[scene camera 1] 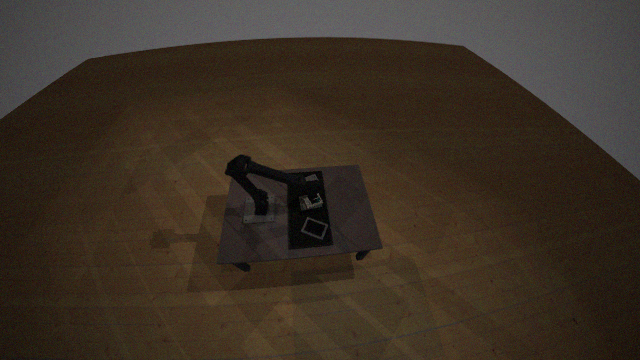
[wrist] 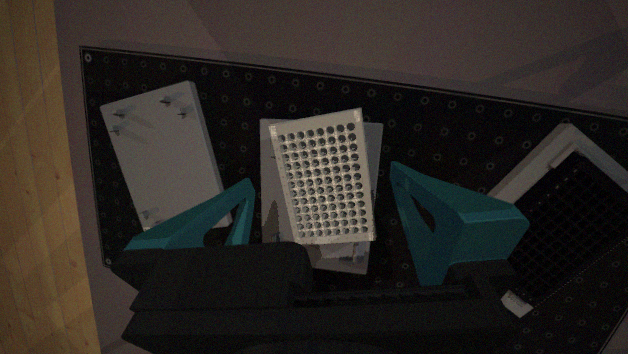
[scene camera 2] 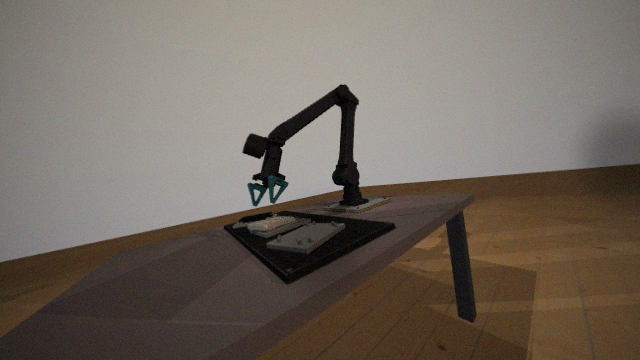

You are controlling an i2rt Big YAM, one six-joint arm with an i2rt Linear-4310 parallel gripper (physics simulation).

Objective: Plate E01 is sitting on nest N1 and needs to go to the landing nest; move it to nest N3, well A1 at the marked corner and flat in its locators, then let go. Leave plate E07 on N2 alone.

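Observation:
My gripper [scene camera 1: 317, 198] [scene camera 2: 265, 202] [wrist: 318, 177] is open and empty, its teal fingers above and to either side of a white well plate [scene camera 1: 306, 202] [scene camera 2: 272, 225] [wrist: 327, 185]. That plate lies over the middle grey nest [wrist: 271, 180] and looks turned slightly relative to it. A bare grey nest [scene camera 1: 312, 178] [scene camera 2: 306, 239] [wrist: 162, 150] with upright locator pins is at the left in the wrist view. A dark well plate [scene camera 1: 314, 228] [wrist: 565, 225] shows inside a pale nest's frame [wrist: 532, 162] at the right. Plate and nest labels and the A1 mark cannot be read.
The nests stand on a black perforated board [scene camera 1: 295, 240] [scene camera 2: 295, 270] [wrist: 240, 85] on the table [scene camera 1: 350, 210] [scene camera 2: 150, 280]. The arm's base plate [scene camera 1: 248, 217] [scene camera 2: 377, 202] is beside the board. The left finger partly covers the bare nest in the wrist view.

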